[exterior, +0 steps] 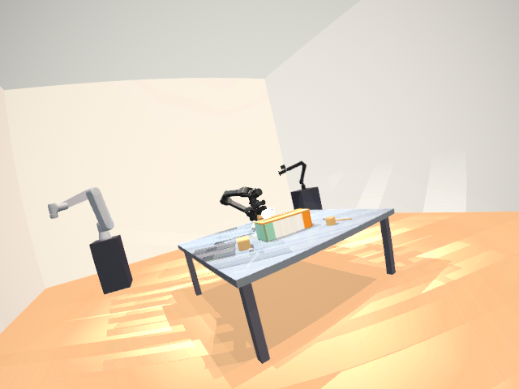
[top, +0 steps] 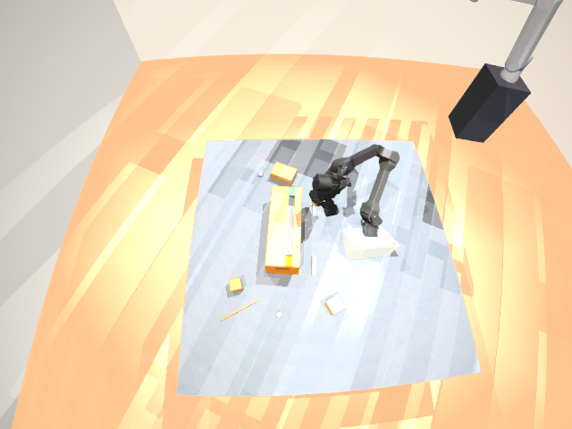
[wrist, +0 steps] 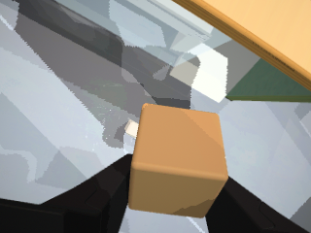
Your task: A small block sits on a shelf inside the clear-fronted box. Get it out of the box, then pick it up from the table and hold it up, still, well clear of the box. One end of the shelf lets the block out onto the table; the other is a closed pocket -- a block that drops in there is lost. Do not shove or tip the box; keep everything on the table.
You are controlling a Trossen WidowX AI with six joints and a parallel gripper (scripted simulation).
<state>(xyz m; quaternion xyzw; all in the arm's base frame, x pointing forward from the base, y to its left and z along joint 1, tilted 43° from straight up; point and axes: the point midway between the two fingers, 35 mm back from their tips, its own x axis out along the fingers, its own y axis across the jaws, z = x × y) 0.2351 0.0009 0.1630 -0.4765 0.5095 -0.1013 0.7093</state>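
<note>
My gripper tip is 1 cm short of the tan block and 1 cm below it. The rest, counted from my gripper tip: thin stick (29 cm ahead, 50 cm to the left, 12 cm below); then long box (10 cm ahead, 13 cm to the left, 6 cm below).
</note>
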